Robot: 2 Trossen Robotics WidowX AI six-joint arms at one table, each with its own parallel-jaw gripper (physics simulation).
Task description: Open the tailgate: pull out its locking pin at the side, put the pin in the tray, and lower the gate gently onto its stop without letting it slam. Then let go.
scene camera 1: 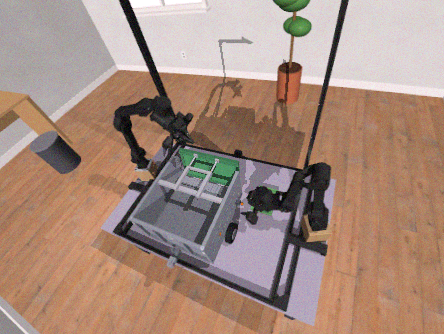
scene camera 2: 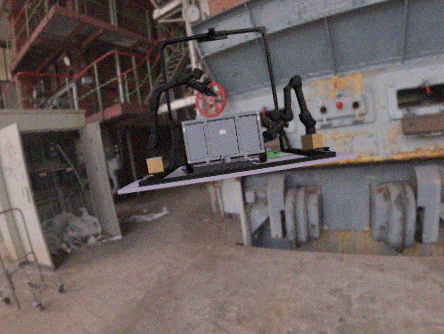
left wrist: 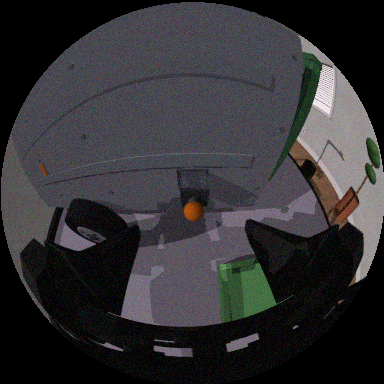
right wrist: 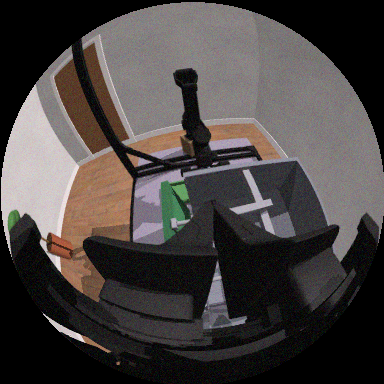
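Seen in the pictures: left gripper, between the fingertips: (scene camera 1: 243, 205) (left wrist: 192, 228); right gripper, between the fingertips: (scene camera 1: 193, 143) (scene camera 2: 217, 95) (right wrist: 210, 207); left arm's base, origin of its link: (scene camera 1: 317, 223) (scene camera 2: 311, 134); right arm's base, origin of its link: (scene camera 1: 143, 164) (scene camera 2: 153, 157).
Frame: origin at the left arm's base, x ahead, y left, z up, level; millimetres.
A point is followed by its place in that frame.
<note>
The green tailgate (scene camera 1: 227, 172) {x 387, y -294, z 89 mm} (left wrist: 306, 95) {x 330, y -271, z 102 mm} (right wrist: 169, 210) {x 399, y -313, z 170 mm} stands roughly upright at one end of the grey trailer (scene camera 2: 222, 137) {x 670, y 22, z 56 mm} (left wrist: 175, 115) {x 364, y -154, z 59 mm}. The pin's round orange head (scene camera 1: 242, 204) {x 331, y -144, z 3 mm} (left wrist: 193, 211) {x 329, y -148, z 5 mm} sticks out from a dark bracket low on the trailer's side; its shaft is hidden. The green tray (scene camera 2: 274, 155) {x 226, y -137, z -106 mm} (left wrist: 247, 292) {x 225, y -182, z -108 mm} lies beside the trailer, partly under my left gripper. My left gripper (scene camera 1: 245, 208) {x 325, y -146, z -14 mm} (left wrist: 192, 228) {x 325, y -146, z -14 mm} is open, its fingers on either side of the pin head with gaps. My right gripper (scene camera 1: 191, 141) {x 502, y -289, z 337 mm} (scene camera 2: 216, 94) {x 502, y -289, z 337 mm} (right wrist: 210, 207) {x 502, y -289, z 337 mm} is shut and empty, above and near the tailgate end.
Pale bars (scene camera 1: 172, 187) {x 655, y -200, z 151 mm} (right wrist: 257, 205) {x 508, y -158, z 172 mm} cross the trailer's open top and reach toward the tailgate. A black wheel (scene camera 1: 231, 233) {x 400, y -6, z -17 mm} (left wrist: 95, 222) {x 379, y -54, z -26 mm} stands beside the trailer's side. A black frame surrounds the work area, with tall posts (scene camera 1: 327, 80) {x -58, y -357, z 498 mm} at the back. A drawbar (scene camera 1: 173, 260) {x 687, y 90, z -34 mm} sticks out at the front.
</note>
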